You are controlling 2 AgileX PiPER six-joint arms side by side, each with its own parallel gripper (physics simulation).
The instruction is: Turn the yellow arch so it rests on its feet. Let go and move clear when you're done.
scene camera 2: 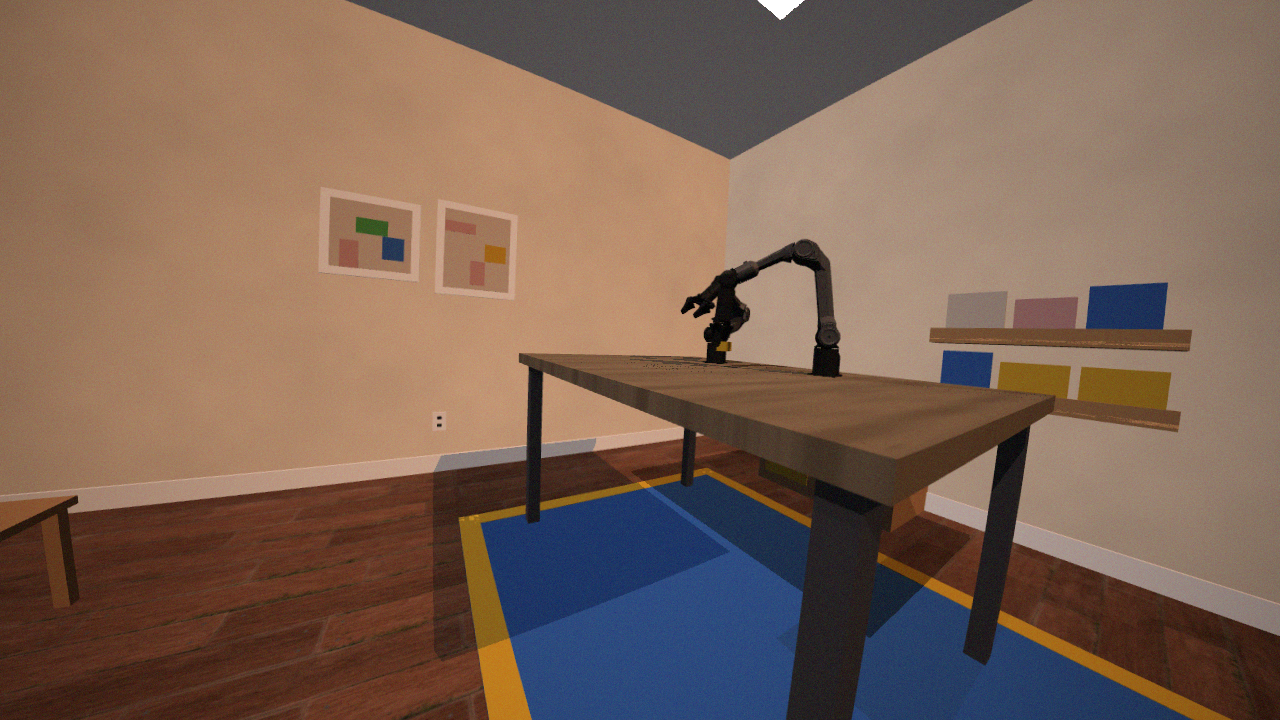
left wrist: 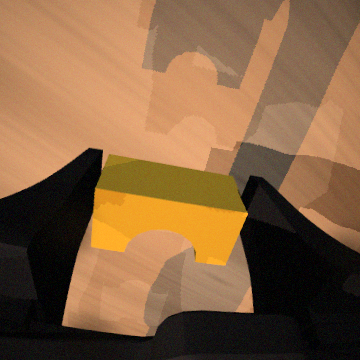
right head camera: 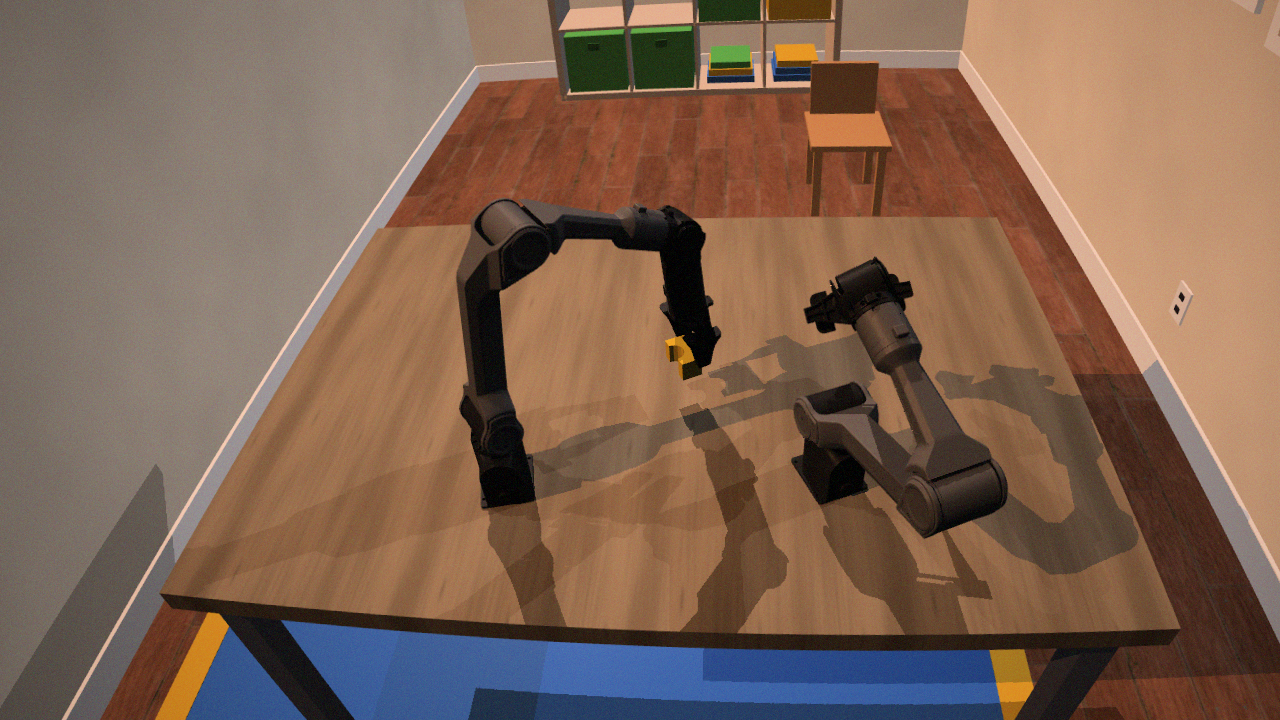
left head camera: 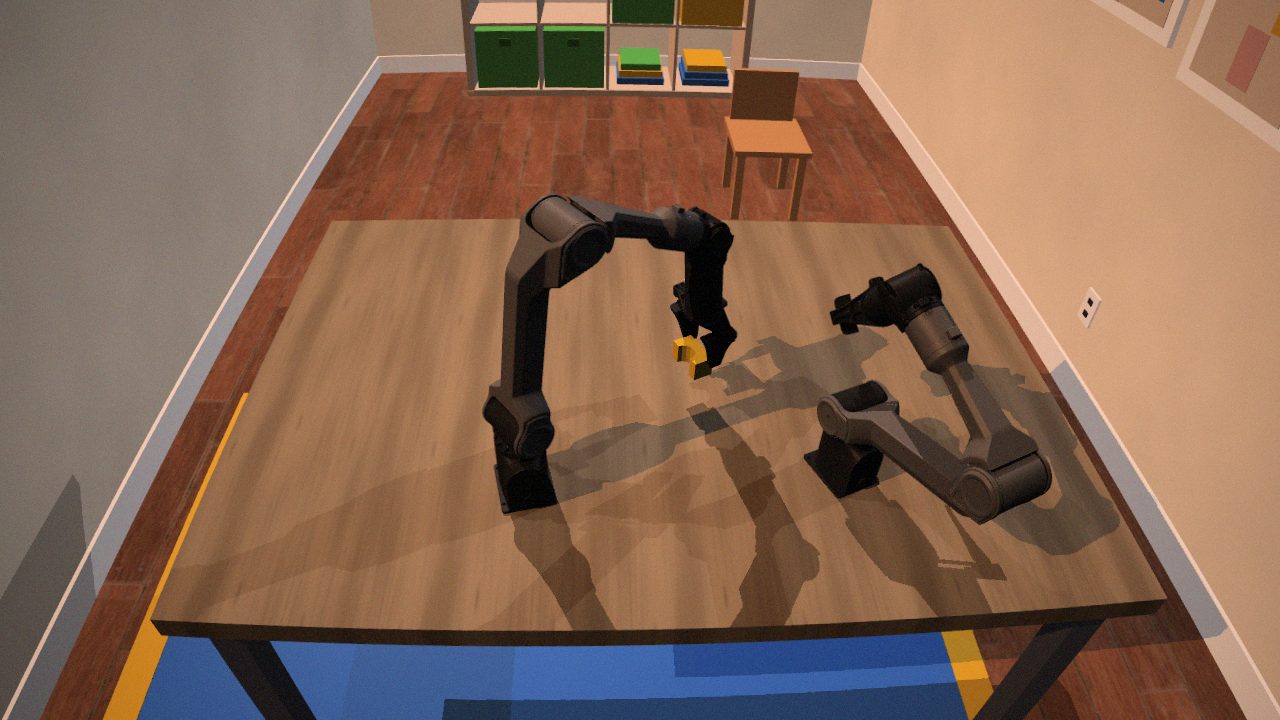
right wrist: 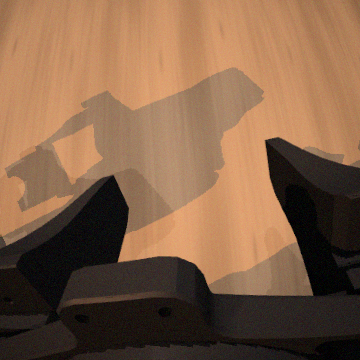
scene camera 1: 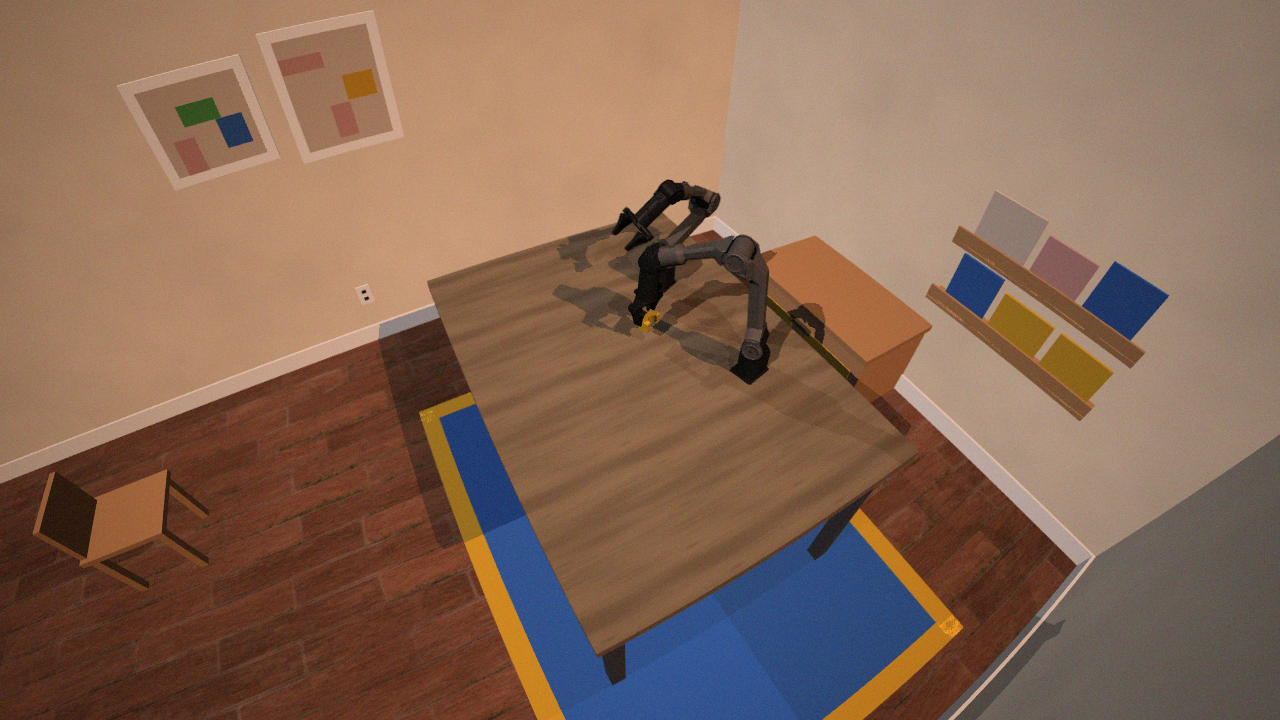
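Observation:
The yellow arch (left head camera: 697, 347) (right head camera: 687, 365) (scene camera 1: 649, 318) (scene camera 2: 724, 346) (left wrist: 165, 210) is held above the table, apart from its shadow. Its feet point toward the left in the left head camera, and toward the palm in the left wrist view. My left gripper (left head camera: 703, 344) (left wrist: 174, 180) is shut on the arch, with one finger at each end of it. My right gripper (left head camera: 841, 313) (scene camera 1: 623, 238) (right wrist: 191, 176) is open, with nothing between its fingers. It hangs above the table, right of the arch in the left head camera.
The wooden table (left head camera: 375, 358) (right head camera: 358, 402) (scene camera 1: 626, 501) carries both arm bases. Arm shadows fall across it. A chair (left head camera: 768, 136) and a cube shelf (left head camera: 608, 92) stand beyond its far edge. An orange cabinet (scene camera 1: 850, 295) stands beside it in scene camera 1.

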